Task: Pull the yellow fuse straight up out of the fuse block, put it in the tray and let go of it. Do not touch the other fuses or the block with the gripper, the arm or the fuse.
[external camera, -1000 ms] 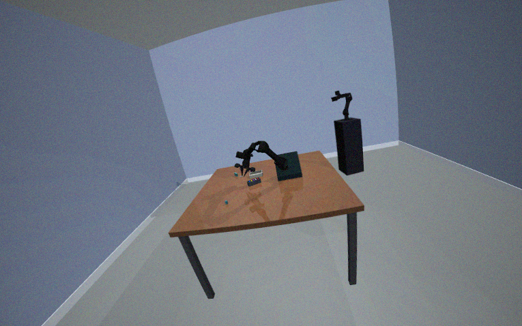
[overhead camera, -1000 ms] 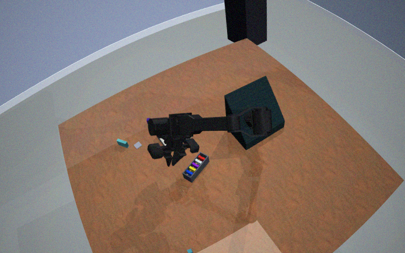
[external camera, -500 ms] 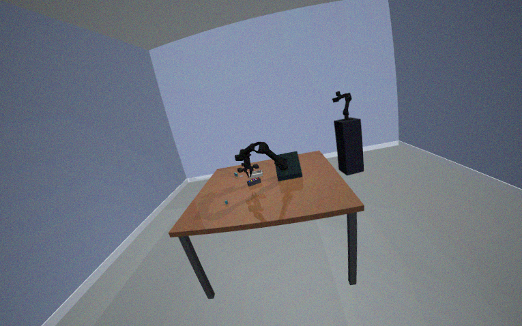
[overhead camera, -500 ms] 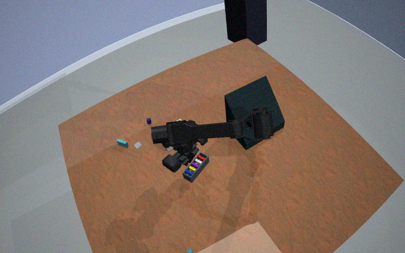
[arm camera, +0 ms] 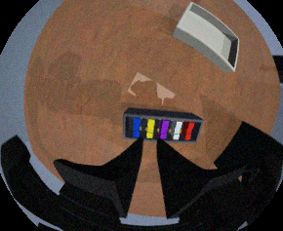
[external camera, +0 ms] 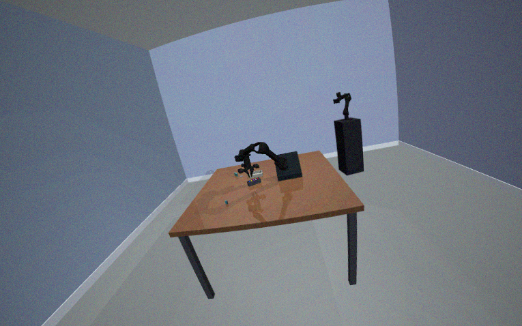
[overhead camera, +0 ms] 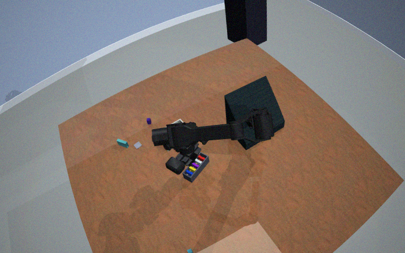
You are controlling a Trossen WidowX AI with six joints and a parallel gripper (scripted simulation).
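The yellow fuse lies 5 cm below my gripper tip. The rest, counted from my gripper tip: tray 21 cm to the right, 7 cm below, 5 cm behind; small purple cube 36 cm to the right, 6 cm below; small grey tile 28 cm to the right, 11 cm ahead, 7 cm below.
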